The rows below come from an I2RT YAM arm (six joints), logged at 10 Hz.
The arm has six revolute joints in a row. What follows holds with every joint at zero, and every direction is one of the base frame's.
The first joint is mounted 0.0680 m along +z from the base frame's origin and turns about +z.
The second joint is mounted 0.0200 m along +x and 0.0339 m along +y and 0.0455 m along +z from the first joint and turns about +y.
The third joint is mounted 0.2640 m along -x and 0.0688 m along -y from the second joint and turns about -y.
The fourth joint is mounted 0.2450 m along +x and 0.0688 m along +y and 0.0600 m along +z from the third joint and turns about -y.
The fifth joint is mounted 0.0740 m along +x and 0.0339 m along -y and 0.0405 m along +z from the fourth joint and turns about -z.
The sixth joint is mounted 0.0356 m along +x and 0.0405 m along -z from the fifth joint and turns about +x.
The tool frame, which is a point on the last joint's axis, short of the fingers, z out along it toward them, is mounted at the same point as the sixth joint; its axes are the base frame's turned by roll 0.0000, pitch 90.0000 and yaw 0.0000 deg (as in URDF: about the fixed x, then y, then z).
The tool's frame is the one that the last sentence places.
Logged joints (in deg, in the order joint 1, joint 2, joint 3, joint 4, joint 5, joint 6), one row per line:
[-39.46 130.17 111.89 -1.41 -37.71 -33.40]
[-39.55 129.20 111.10 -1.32 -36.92 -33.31]
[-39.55 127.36 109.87 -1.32 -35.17 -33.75]
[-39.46 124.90 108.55 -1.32 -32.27 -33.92]
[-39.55 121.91 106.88 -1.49 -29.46 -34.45]
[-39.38 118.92 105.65 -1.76 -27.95 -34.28]
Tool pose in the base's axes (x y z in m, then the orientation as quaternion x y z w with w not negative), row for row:
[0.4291 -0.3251 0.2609 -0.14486 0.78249 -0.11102 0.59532]
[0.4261 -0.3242 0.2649 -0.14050 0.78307 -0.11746 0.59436]
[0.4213 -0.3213 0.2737 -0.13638 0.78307 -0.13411 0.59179]
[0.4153 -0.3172 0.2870 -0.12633 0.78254 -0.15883 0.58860]
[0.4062 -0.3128 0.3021 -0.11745 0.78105 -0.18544 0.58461]
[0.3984 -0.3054 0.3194 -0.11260 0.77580 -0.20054 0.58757]
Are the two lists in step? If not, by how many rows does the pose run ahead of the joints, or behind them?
They are in step.
